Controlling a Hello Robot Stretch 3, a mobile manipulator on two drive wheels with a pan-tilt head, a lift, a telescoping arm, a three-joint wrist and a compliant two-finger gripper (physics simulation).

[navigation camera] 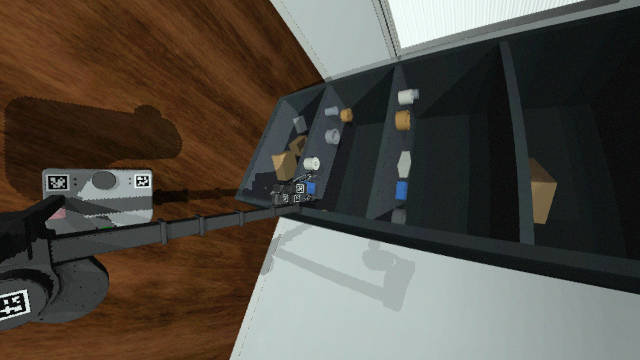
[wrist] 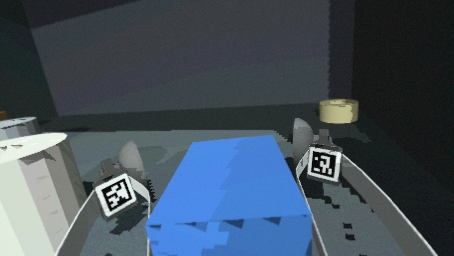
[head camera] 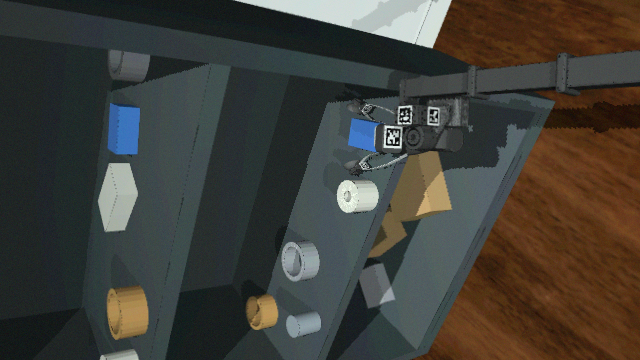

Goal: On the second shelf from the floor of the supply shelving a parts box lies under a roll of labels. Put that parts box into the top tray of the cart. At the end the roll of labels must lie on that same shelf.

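Frame: origin at the robot's base, x back, y left, z down, level; metres.
Where they show: gripper, between the fingertips: (navigation camera: 315, 186) (head camera: 348, 136); robot's base, origin of its link: (navigation camera: 104, 179).
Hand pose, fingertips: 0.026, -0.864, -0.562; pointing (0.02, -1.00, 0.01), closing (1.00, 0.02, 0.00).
Note:
Things, the pixels of their top centre, and the offset from my fingertips, as dx, dy, dz. Level surfaces: height alone.
- blue parts box, centre of its top: (head camera: 363, 134) (navigation camera: 309, 187) +0.004, +0.062, -0.011
- second shelf, height of its surface: dz +0.029
- grey ring, centre of its top: (head camera: 292, 261) (navigation camera: 335, 136) -0.318, -0.173, -0.019
- orange roll, centre of its top: (head camera: 254, 313) (navigation camera: 349, 115) -0.505, -0.352, -0.021
- grey cylinder, centre of its top: (head camera: 292, 326) (navigation camera: 336, 110) -0.473, -0.135, -0.041
- blue box, centre of its top: (head camera: 112, 128) (navigation camera: 405, 191) -0.002, -0.152, -0.468
The blue parts box (head camera: 362, 134) (navigation camera: 311, 188) (wrist: 235, 185) lies on the second shelf (head camera: 310, 210) (navigation camera: 327, 162) near its side wall, with nothing on top of it. The white roll of labels (head camera: 365, 196) (navigation camera: 311, 163) (wrist: 30, 200) stands on the same shelf, beside the box and apart from it. My gripper (head camera: 355, 137) (wrist: 217, 146) is open around the box, one finger on each side. In the wrist view the fingertips stand apart from the box's sides. The cart does not show in these views.
A grey ring (head camera: 300, 261), an orange roll (head camera: 262, 311) and a grey cylinder (head camera: 303, 324) stand farther along the shelf. A yellow roll (wrist: 338, 114) is behind the right finger. Brown boxes (head camera: 422, 187) lie on the bottom shelf. Another blue box (head camera: 124, 129) is one shelf up.

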